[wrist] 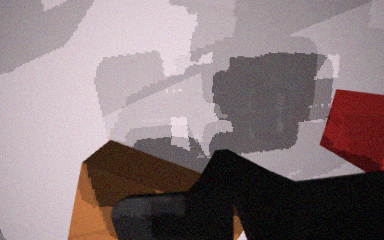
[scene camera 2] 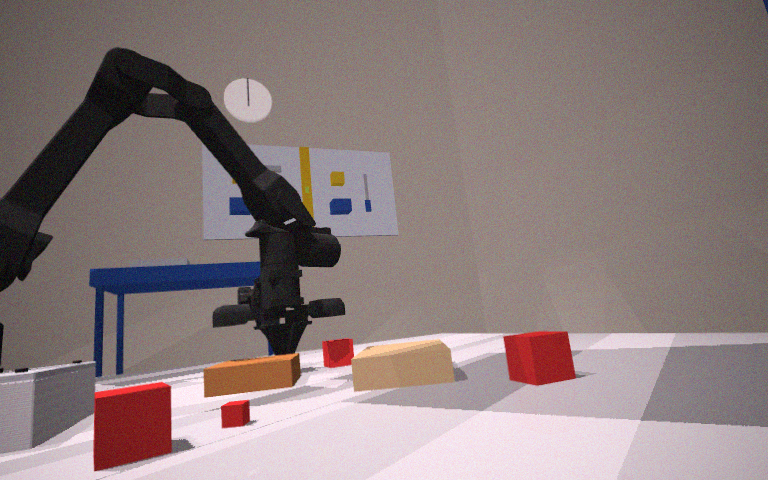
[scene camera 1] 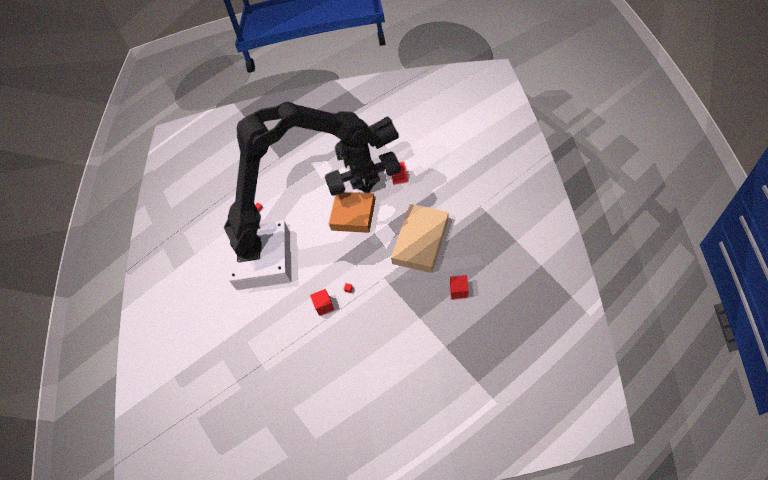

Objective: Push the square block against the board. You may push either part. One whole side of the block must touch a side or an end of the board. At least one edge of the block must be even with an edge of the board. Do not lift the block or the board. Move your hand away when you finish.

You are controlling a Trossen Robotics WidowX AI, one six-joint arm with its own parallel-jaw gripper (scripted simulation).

The gripper (scene camera 2: 285, 371) is shut, with nothing in its grasp. Also in view: a square block (scene camera 2: 236, 376), a tan board (scene camera 2: 420, 363), a red cube (scene camera 2: 336, 353), a red cube (scene camera 2: 537, 358) and a red cube (scene camera 2: 132, 423).
The square block also shows in scene camera 1 (scene camera 1: 352, 211). The tan board shows as well in scene camera 1 (scene camera 1: 418, 244). The gripper shows as well in the wrist view (wrist: 221, 156) and in scene camera 1 (scene camera 1: 367, 192). The wrist view does not show the tan board: it is out of frame.
